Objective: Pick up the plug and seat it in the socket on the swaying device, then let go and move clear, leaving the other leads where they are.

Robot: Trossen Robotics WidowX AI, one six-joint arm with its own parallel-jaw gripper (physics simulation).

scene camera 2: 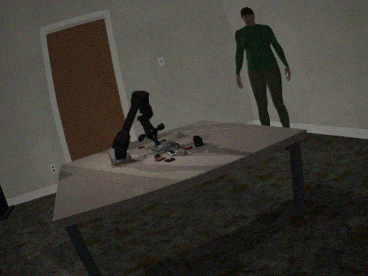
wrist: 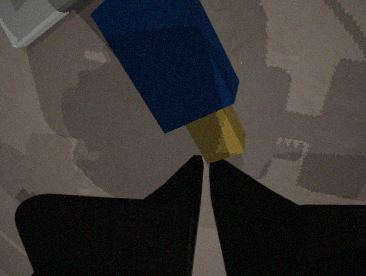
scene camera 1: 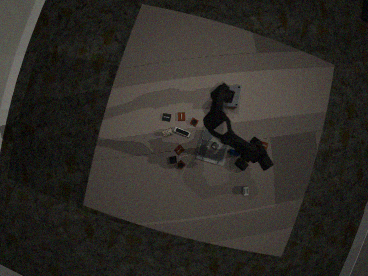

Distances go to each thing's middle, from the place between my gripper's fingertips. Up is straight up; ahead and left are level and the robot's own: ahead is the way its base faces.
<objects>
My gripper is now 5 cm to the left of the blue plug (wrist: pixel 177 63). Round my hand: grey square device (wrist: pixel 27 27) 1 cm ahead, 17 cm to the right, 1 cm above.
</objects>
